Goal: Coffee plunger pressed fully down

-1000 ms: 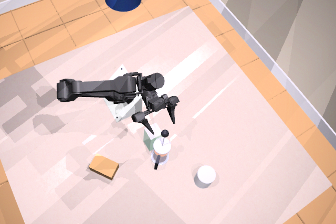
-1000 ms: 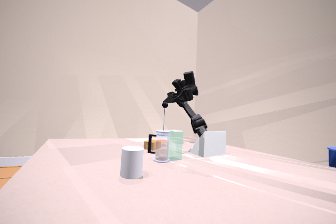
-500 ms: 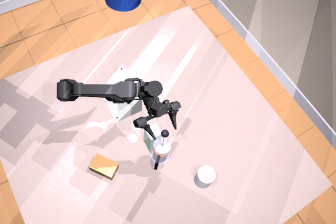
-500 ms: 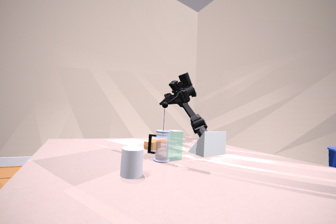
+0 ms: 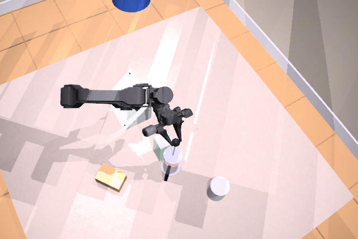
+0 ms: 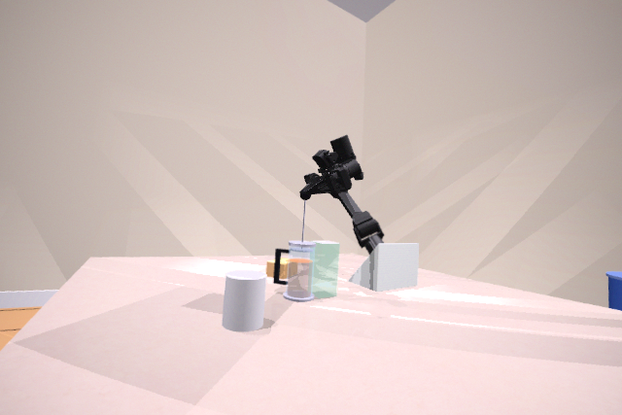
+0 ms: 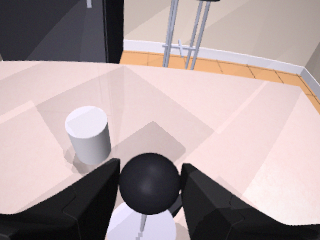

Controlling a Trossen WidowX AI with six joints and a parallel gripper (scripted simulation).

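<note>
The coffee press is 10 mm to the right of my gripper tip and 140 mm below it. Also, from my gripper tip: green block 80 mm behind, 210 mm below.
</note>
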